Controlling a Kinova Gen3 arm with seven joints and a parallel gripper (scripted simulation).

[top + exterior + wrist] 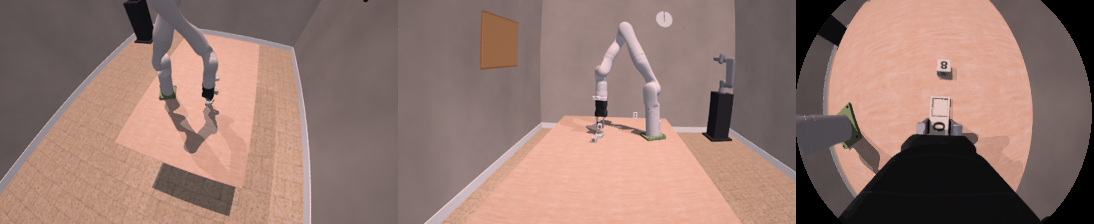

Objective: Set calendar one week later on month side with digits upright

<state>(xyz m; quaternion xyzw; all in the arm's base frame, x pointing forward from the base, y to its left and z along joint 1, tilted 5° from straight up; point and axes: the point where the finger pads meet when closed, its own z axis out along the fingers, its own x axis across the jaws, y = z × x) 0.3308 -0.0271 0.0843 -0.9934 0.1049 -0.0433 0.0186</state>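
Right now the tray is 60 mm below my hand and 20 mm to the left of it.
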